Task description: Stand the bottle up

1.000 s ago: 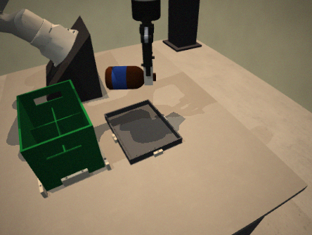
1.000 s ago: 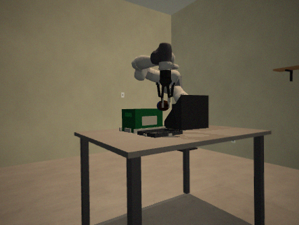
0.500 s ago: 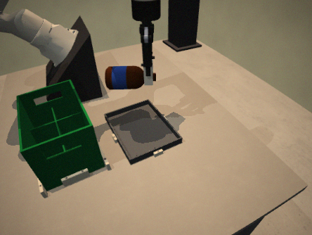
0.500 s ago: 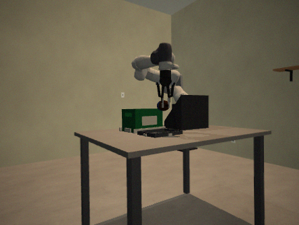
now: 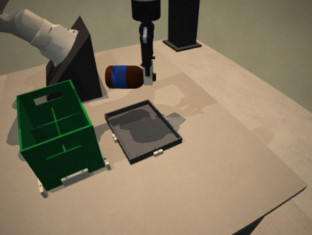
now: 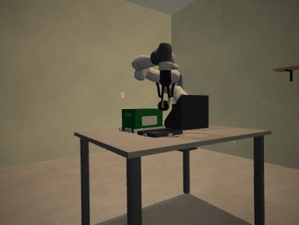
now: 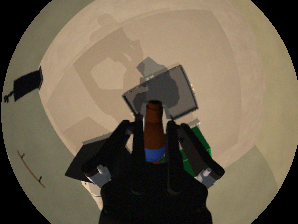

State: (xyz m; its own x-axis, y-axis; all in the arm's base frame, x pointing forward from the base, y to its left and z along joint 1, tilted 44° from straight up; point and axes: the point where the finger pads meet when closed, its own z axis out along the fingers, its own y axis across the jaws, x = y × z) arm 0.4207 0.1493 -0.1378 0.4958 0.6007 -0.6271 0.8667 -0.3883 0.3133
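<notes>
My gripper is now 5 cm to the left of the bottle, 3 cm past it and 2 cm above it. The rest, counted from my hand: green crate 31 cm to the right, 13 cm below, 2 cm behind; then dark tray 20 cm below, 5 cm to the right, 1 cm ahead.
</notes>
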